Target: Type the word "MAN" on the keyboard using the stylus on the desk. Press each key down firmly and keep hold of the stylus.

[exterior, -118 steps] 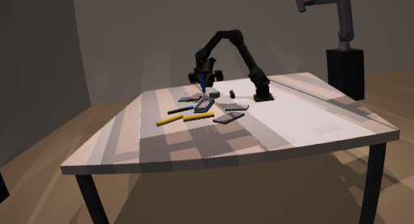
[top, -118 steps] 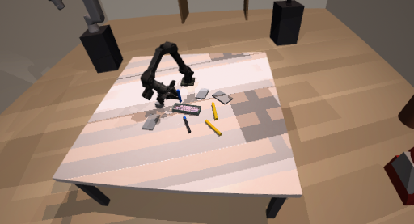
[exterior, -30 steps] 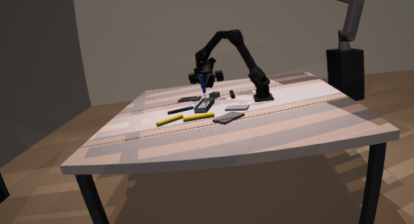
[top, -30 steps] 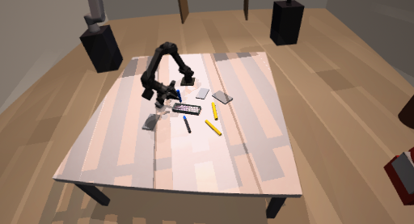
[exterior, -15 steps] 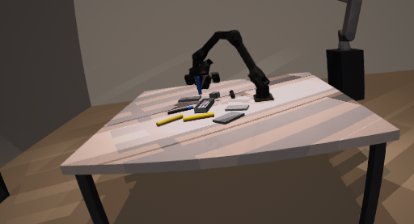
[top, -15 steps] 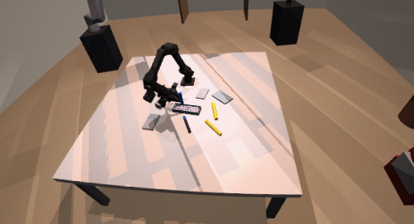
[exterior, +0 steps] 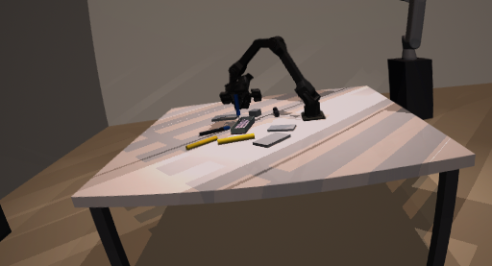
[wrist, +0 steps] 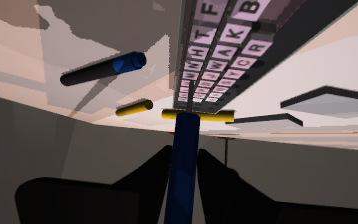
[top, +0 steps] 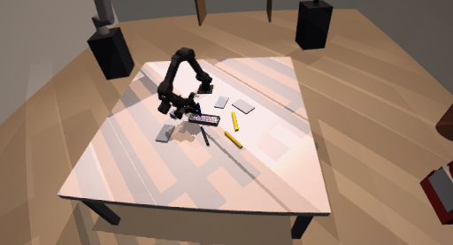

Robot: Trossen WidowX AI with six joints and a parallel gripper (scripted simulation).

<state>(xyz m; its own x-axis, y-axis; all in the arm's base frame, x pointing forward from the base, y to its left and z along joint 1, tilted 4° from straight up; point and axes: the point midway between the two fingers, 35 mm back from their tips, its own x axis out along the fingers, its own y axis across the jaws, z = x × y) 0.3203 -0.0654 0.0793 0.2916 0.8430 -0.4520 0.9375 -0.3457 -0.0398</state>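
Now: gripper tip 90 mm short of the blue-tipped pen, 80 mm above it and 10 mm to the right of it. From my gripper tip the other things lie so: cube: 170 mm to the right, 90 mm behind, 70 mm below; then blue stylus: 10 mm below; then grey slab: 160 mm behind, 130 mm to the left, 80 mm below.
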